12 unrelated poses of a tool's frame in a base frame.
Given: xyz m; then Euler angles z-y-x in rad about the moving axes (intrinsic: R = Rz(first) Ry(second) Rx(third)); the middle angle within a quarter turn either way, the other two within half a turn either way.
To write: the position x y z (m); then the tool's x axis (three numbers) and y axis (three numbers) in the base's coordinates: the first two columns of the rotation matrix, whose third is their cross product. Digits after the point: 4 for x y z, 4 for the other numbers.
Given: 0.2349 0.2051 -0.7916 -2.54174 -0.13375 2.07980
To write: 0.2349 0.2051 -0.7916 -0.8180 -0.5595 0.1334 -0.1790 0.4680 0.8654
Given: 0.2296 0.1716 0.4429 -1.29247 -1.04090 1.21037
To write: 0.2296 0.1716 0.4429 0.1389 -0.4860 0.8629 0.1173 0.8732 0.4730
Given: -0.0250 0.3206 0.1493 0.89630 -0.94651 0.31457
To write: -0.0250 0.3206 0.1493 0.3650 0.4565 0.8114 -0.8995 0.3978 0.1809
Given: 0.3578 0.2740 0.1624 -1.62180 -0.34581 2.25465
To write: 0.3578 0.2740 0.1624 -0.0480 -0.9396 0.3390 -0.6176 0.2946 0.7293
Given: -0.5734 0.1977 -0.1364 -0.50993 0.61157 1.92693
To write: -0.5734 0.1977 -0.1364 0.7146 -0.3996 -0.5742 0.2995 -0.5670 0.7674
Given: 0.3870 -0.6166 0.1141 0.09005 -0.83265 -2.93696
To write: 0.3870 -0.6166 0.1141 0.6702 0.0605 0.7397 0.2378 -0.9617 -0.1367
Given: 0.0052 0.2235 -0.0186 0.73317 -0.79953 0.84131
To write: 0.0052 0.2235 -0.0186 0.5179 0.4665 0.7170 -0.8432 0.1375 0.5197
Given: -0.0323 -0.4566 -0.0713 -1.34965 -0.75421 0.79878
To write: -0.0323 -0.4566 -0.0713 0.1599 -0.7111 0.6847 0.5730 0.6317 0.5222
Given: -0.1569 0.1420 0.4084 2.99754 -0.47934 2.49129
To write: -0.1569 0.1420 0.4084 -0.8781 0.1274 0.4612 0.3906 0.7476 0.5372
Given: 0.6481 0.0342 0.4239 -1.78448 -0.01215 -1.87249
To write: 0.6481 0.0342 0.4239 -0.2120 -0.9772 0.0121 -0.2928 0.0517 -0.9548
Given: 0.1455 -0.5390 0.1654 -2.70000 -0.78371 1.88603
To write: 0.1455 -0.5390 0.1654 -0.6404 -0.3027 0.7059 0.4742 0.5671 0.6734
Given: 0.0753 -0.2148 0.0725 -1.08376 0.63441 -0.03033
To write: 0.0753 -0.2148 0.0725 0.3769 -0.7118 -0.5927 0.8749 0.4837 -0.0244
